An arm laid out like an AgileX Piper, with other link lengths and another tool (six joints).
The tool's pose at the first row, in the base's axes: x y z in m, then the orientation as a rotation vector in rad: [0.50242, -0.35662, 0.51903, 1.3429, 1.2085, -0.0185]
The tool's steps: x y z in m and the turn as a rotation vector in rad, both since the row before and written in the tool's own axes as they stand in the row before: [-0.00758, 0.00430, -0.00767, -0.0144, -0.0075, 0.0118]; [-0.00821, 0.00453, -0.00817, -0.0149, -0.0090, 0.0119]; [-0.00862, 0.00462, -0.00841, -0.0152, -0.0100, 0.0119]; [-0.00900, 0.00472, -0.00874, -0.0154, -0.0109, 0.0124]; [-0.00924, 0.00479, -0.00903, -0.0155, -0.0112, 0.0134]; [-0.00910, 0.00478, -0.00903, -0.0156, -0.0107, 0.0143]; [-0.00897, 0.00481, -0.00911, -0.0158, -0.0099, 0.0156]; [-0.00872, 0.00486, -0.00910, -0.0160, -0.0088, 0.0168]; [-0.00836, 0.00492, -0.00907, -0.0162, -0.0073, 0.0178]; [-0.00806, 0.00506, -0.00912, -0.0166, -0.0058, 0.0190]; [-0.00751, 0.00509, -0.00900, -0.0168, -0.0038, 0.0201]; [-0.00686, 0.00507, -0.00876, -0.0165, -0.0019, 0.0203]
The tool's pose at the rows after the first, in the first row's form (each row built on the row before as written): [0.49679, -0.35422, 0.52889, 1.3363, 1.1923, -0.0064]; [0.49049, -0.35173, 0.53932, 1.3290, 1.1747, 0.0050]; [0.48368, -0.34924, 0.54999, 1.3213, 1.1562, 0.0158]; [0.47630, -0.34664, 0.56087, 1.3135, 1.1366, 0.0265]; [0.46842, -0.34388, 0.57183, 1.3061, 1.1161, 0.0377]; [0.46036, -0.34098, 0.58250, 1.2990, 1.0954, 0.0499]; [0.45208, -0.33788, 0.59292, 1.2925, 1.0745, 0.0636]; [0.44372, -0.33459, 0.60301, 1.2864, 1.0538, 0.0789]; [0.43537, -0.33108, 0.61272, 1.2807, 1.0337, 0.0960]; [0.42697, -0.32732, 0.62216, 1.2752, 1.0140, 0.1151]; [0.41874, -0.32335, 0.63109, 1.2701, 0.9952, 0.1363]; [0.41080, -0.31924, 0.63943, 1.2653, 0.9779, 0.1587]
